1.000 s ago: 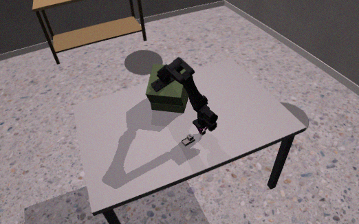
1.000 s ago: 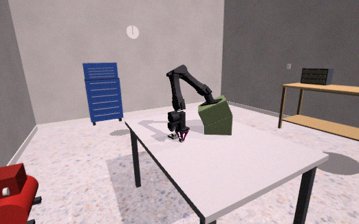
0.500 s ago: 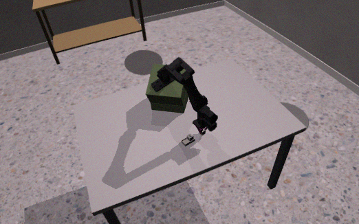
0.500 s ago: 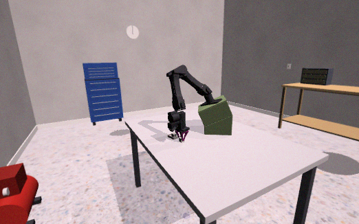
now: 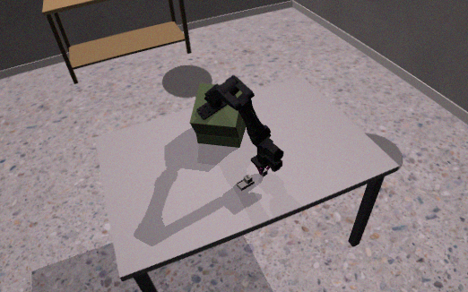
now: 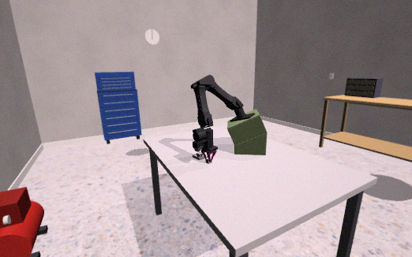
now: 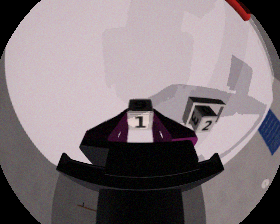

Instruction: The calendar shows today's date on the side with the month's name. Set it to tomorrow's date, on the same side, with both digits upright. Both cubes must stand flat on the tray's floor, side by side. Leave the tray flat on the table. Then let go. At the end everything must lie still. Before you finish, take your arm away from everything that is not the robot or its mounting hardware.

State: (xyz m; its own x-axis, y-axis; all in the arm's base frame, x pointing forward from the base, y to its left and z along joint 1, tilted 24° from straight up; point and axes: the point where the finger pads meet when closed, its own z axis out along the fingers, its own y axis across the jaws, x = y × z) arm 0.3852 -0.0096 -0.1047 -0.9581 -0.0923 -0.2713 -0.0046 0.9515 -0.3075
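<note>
The white cube is right at my hand. Also, from my hand: calendar tray 110 mm to the right, 10 mm below.
</note>
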